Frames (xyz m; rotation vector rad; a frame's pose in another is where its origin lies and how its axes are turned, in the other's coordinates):
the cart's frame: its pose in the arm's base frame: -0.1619 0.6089 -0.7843 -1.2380 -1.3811 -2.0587
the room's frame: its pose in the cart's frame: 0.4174 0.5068 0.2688 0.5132 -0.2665 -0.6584
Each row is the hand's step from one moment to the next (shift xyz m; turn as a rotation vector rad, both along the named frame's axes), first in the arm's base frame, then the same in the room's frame.
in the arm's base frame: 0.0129 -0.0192 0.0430 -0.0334 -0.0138 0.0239
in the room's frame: -0.0078 0.0382 -0.0295 0.0279 0.0028 -0.0330
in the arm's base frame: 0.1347 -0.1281 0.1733 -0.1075 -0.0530 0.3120
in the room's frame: -0.1244 0.1774 -0.1329 0.1521 0.2104 -0.2105
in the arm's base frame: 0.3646 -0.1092 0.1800 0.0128 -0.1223 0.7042
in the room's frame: -0.3045 0.2880 -0.0403 0.1297 0.5855 -0.3892
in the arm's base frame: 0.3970 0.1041 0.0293 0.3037 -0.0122 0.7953
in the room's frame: -0.2718 0.2239 0.2129 -0.0336 0.8181 -0.2334
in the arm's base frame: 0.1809 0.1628 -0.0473 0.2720 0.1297 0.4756
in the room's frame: -0.0857 0.0778 0.2193 -0.0296 0.5622 0.0071
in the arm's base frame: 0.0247 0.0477 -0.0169 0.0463 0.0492 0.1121
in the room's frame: -0.0024 0.0078 0.0557 0.0168 0.1293 0.0112
